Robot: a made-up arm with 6 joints. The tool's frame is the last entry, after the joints.
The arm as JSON. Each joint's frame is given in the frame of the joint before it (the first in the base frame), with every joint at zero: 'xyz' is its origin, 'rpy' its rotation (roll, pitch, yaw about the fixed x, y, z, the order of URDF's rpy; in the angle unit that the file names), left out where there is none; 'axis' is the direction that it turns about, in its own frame. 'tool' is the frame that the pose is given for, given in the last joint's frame.
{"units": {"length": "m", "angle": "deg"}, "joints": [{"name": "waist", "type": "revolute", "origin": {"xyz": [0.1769, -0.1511, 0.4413], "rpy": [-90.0, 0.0, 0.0]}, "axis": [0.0, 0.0, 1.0]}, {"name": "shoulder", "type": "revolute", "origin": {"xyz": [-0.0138, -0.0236, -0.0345], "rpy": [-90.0, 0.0, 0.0]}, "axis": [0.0, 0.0, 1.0]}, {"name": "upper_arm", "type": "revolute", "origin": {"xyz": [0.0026, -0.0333, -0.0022], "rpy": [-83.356, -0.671, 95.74]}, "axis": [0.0, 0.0, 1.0]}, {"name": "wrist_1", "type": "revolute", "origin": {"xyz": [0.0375, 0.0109, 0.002], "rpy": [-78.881, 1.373, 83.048]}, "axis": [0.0, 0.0, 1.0]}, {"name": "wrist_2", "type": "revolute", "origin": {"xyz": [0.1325, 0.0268, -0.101], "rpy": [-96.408, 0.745, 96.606]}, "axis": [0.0, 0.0, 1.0]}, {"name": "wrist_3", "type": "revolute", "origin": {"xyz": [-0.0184, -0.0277, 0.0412], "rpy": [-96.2, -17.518, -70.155]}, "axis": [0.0, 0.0, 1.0]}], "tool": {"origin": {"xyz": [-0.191, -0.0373, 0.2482], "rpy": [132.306, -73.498, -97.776]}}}
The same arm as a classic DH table. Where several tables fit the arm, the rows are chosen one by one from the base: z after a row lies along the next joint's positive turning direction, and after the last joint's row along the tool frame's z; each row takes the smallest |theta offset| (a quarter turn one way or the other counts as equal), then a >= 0, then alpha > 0; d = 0 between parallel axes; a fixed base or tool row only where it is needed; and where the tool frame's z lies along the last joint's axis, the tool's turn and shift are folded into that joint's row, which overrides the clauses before.
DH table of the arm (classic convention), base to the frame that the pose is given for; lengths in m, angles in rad. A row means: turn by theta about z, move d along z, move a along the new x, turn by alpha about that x. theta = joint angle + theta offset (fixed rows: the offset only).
base (fixed): theta offset 0.0000; d 0.4413; a 0.1769; alpha -1.5708
waist: theta offset 0.0000; d -0.1856; a -0.0138; alpha -1.5708
shoulder: theta offset -1.4692; d -0.0259; a 0.0334; alpha 1.4548
upper_arm: theta offset 1.4330; d 0.0098; a -0.0155; alpha 1.3768
wrist_1: theta offset -1.4296; d -0.1526; a 0.0112; alpha -1.6826
wrist_2: theta offset -1.2440; d -0.0971; a 0.0207; alpha -1.6740
wrist_3: theta offset -1.2964; d 0.2571; a -0.0738; alpha 1.7632
tool (fixed): theta offset 1.3551; d 0.1835; a 0.0000; alpha 0.0000

